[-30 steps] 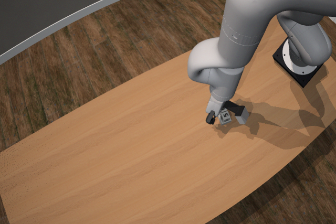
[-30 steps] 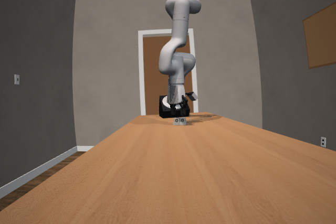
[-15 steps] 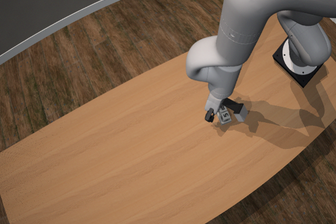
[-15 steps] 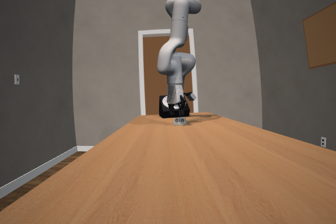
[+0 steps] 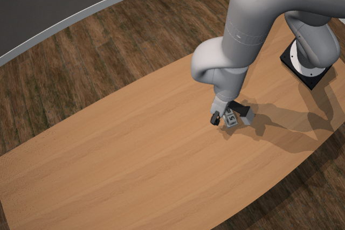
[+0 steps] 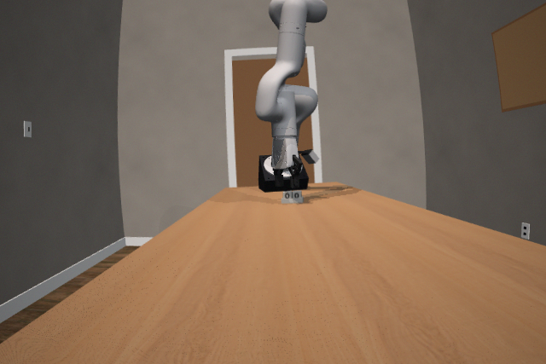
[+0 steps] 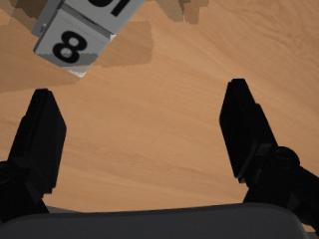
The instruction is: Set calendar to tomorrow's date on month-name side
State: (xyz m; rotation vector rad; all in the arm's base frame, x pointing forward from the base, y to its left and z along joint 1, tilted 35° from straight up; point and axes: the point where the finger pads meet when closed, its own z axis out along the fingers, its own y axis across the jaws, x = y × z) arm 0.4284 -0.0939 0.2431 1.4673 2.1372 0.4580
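Now: hand 4 cm past the white digit cube, 4 cm above it and 1 cm to the right of it. The rest, counted from my hand: calendar tray: 6 cm below, 4 cm behind, 3 cm to the left.
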